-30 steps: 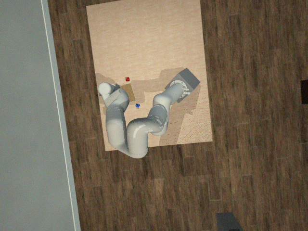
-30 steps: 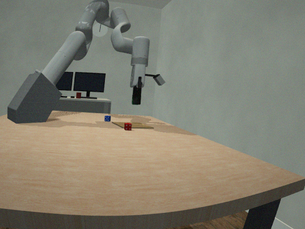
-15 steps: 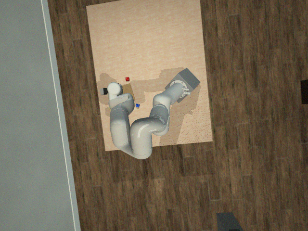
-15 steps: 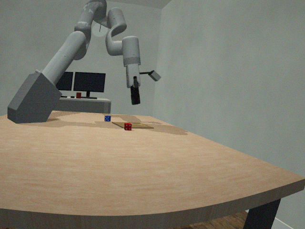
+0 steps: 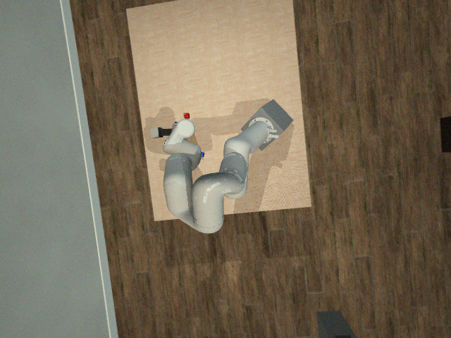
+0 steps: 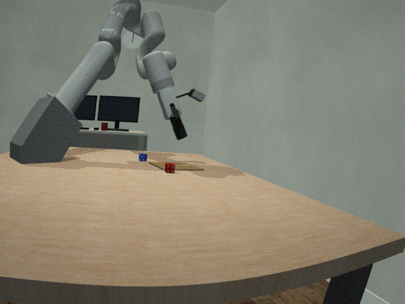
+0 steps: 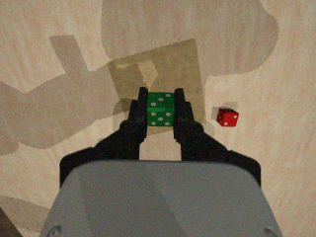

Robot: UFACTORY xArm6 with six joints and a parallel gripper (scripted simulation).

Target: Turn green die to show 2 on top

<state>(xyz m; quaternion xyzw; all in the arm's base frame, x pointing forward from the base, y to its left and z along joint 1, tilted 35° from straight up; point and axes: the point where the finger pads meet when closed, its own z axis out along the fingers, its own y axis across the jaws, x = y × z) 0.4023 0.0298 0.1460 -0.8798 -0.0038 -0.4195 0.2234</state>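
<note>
Right now my hand is 1 cm above the green die. From my hand the other things lie so: tan mat (11 cm below, 1 cm behind); then blue die (13 cm behind, 10 cm below, 7 cm to the left); then red die (12 cm to the right, 10 cm below, 1 cm behind).
</note>
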